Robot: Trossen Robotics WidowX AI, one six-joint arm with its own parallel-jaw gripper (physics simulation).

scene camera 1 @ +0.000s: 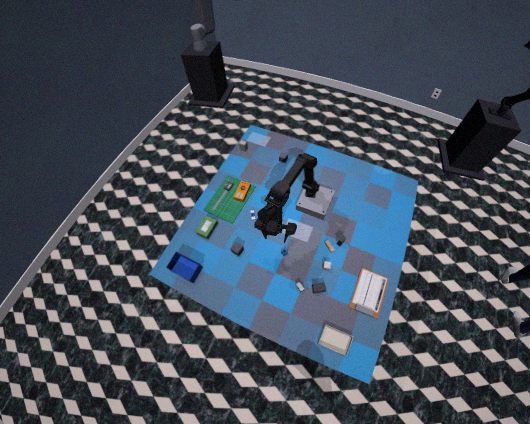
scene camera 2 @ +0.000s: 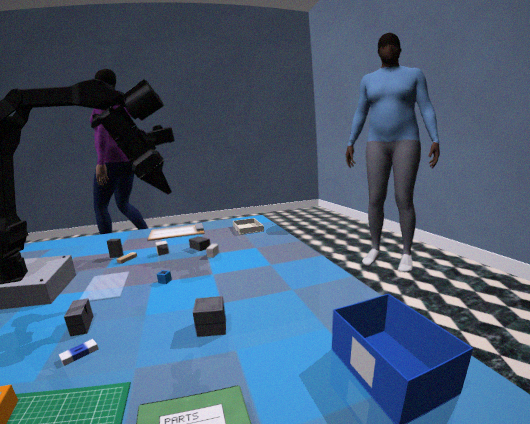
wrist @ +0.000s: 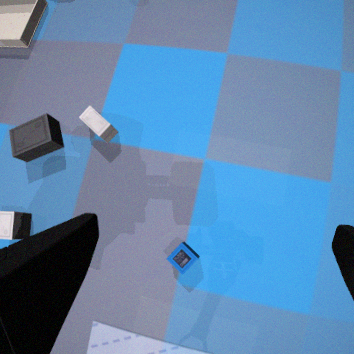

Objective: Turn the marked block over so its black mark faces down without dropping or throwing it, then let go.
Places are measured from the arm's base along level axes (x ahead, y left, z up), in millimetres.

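Where they show: gripper, fingertip midpoint: (scene camera 1: 275,240) (scene camera 2: 167,188) (wrist: 216,231); arm's base, origin of the base link: (scene camera 1: 310,192) (scene camera 2: 12,277).
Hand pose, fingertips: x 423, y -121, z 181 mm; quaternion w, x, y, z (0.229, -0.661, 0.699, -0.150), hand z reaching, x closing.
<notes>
Things, the pixels of their top centre, and the offset from my fingertips.
- marked block, middle of its top: (wrist: 181,258) (scene camera 2: 163,272) (scene camera 1: 284,251) dx -34, dy +42, dz -216 mm
- dark block, middle of its top: (wrist: 28,134) (scene camera 2: 199,238) (scene camera 1: 319,287) dx +122, dy +264, dz -209 mm
- pale sheet, middle of its top: (scene camera 2: 105,284) (scene camera 1: 297,230) dx -188, dy +90, dz -237 mm
- blue bin, middle of its top: (scene camera 2: 396,327) (scene camera 1: 182,265) dx +194, dy -470, dz -167 mm
The marked block (scene camera 1: 284,251) (scene camera 2: 164,276) (wrist: 183,258) is a small blue cube resting on the blue and grey checked mat. In the wrist view its upper face shows a dark square mark, facing up toward the camera. My gripper (scene camera 1: 275,239) (scene camera 2: 161,180) (wrist: 216,231) is open with nothing between its fingers. It hangs well above the mat, tilted downward. In the wrist view the block lies below the gap between the fingers, nearer the left finger. The block's underside is hidden.
A white block (scene camera 1: 300,286) (wrist: 95,121), a dark block (scene camera 1: 319,287) (scene camera 2: 199,243) (wrist: 31,137) and another white block (scene camera 1: 327,265) (scene camera 2: 162,247) lie beyond the blue cube. A pale sheet (scene camera 1: 301,231) (scene camera 2: 106,285) lies nearer the arm base. A blue bin (scene camera 1: 184,267) (scene camera 2: 440,367) stands at a corner.
</notes>
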